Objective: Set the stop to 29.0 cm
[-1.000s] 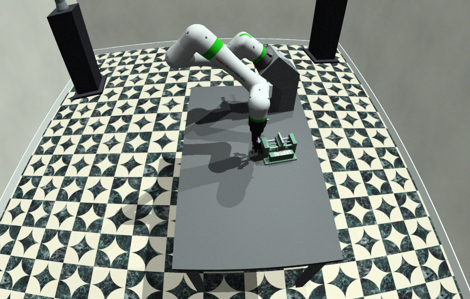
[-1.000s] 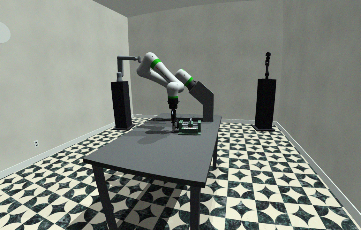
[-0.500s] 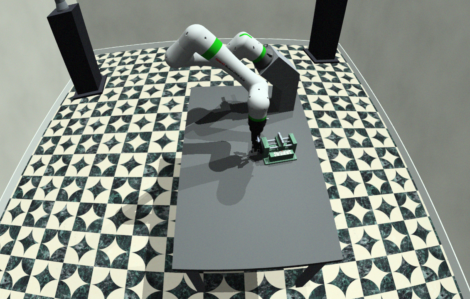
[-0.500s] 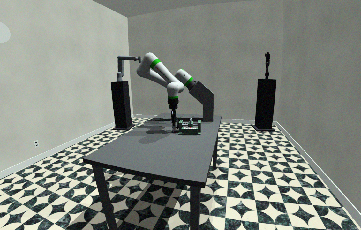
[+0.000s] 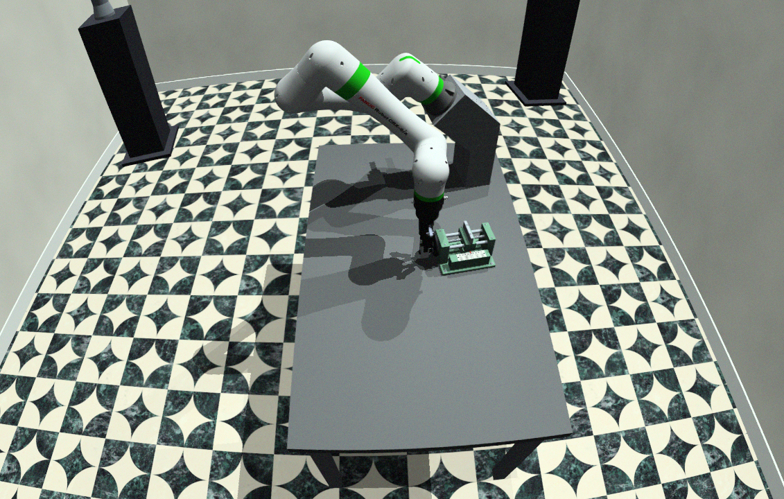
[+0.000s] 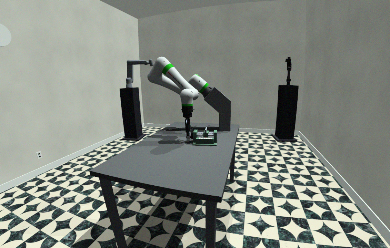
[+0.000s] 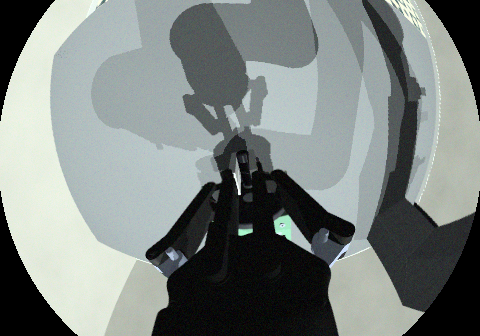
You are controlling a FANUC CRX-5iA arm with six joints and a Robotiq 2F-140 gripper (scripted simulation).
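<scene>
Now: hand 2 cm to the right of the black handwheel and 1 cm above it. The rest, counted from my hand: green stop fixture: 16 cm to the left, 3 cm above, 1 cm ahead.
</scene>
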